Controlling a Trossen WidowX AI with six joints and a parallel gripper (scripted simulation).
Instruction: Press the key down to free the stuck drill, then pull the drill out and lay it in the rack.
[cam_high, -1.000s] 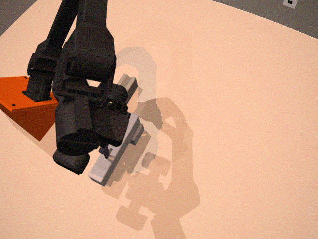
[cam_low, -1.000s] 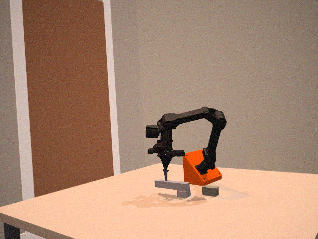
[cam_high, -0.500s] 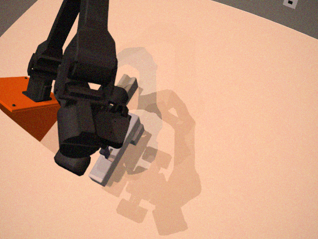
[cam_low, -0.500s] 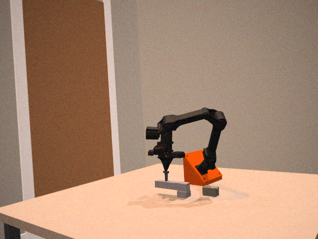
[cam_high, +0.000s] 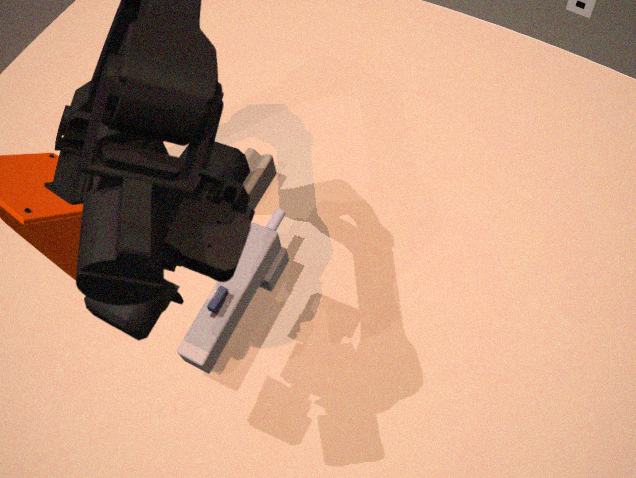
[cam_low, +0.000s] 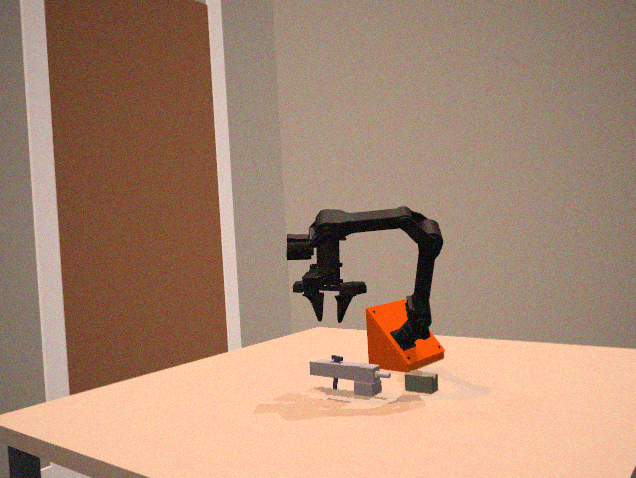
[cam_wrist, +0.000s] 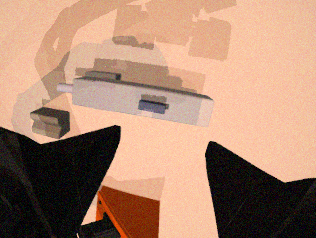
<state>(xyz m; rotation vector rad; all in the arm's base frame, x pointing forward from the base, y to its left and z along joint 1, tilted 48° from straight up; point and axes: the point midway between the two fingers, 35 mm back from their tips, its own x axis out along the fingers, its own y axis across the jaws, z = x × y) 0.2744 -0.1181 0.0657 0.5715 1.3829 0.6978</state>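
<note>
The drill lies 120 mm below my gripper tip, 90 mm to the left of it and 10 mm behind it. Round my gripper tip: small blue key 120 mm below, 10 mm to the left, 10 mm behind; then long grey housing 130 mm below, 40 mm to the left, 10 mm behind; then grey rack 190 mm to the left, 150 mm below, 100 mm behind.
</note>
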